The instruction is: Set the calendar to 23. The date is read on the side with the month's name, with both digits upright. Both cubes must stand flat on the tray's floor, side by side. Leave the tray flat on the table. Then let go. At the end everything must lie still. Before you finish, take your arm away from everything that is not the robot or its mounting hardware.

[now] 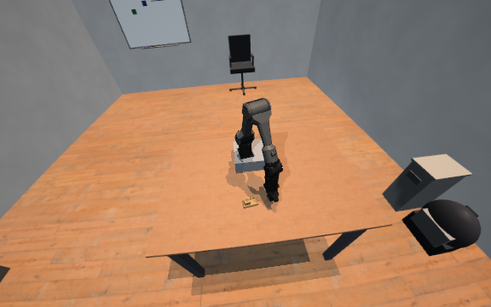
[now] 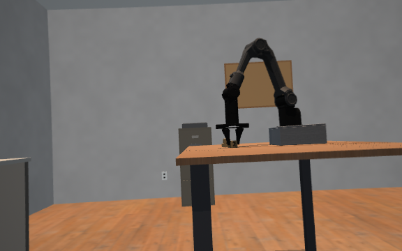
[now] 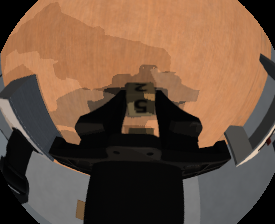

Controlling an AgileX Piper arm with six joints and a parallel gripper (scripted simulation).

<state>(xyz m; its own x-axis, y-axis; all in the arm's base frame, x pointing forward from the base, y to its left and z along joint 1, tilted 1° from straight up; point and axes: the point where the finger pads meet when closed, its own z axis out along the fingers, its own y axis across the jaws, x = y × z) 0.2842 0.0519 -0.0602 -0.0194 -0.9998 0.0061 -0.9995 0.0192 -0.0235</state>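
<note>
Right now my hand is 120 mm to the left of the tan calendar cube and 10 mm below it. From my hand the other things lie so: tan calendar tray 110 mm to the right, 10 mm below.
</note>
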